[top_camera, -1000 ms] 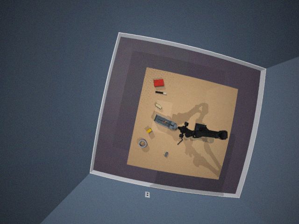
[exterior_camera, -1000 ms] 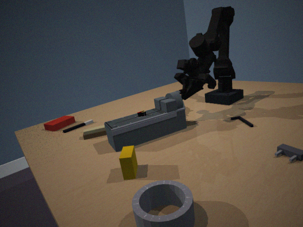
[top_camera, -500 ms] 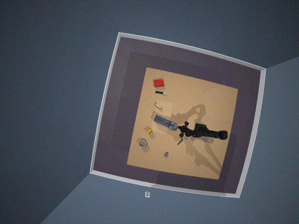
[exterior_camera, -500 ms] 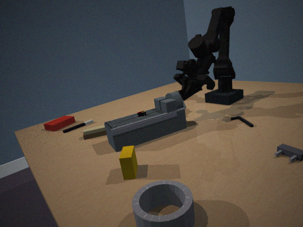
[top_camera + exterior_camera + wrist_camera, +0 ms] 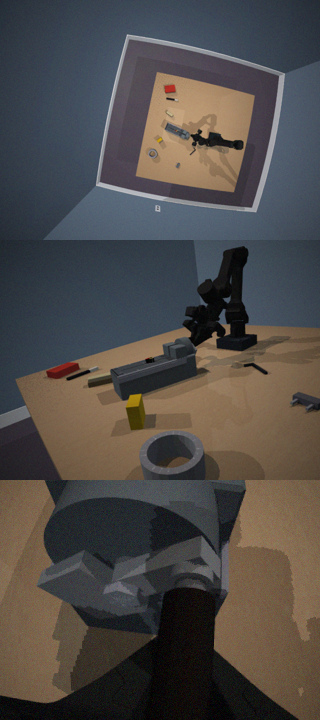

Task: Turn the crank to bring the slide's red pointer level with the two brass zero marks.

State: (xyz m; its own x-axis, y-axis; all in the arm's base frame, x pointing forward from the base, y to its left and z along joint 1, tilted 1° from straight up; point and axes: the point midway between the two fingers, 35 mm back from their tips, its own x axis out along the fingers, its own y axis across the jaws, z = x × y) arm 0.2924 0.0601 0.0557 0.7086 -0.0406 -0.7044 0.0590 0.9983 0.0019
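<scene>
Now: gripper tip 18 cm short of the red pointer and 1 cm to the right of it. The rest, counted from my gripper tip: black hex key 13 cm behind, 17 cm to the left, 7 cm below; then black crank handle 2 cm behind, 3 cm above; then tan block 30 cm ahead, 15 cm to the right, 6 cm below.
</scene>
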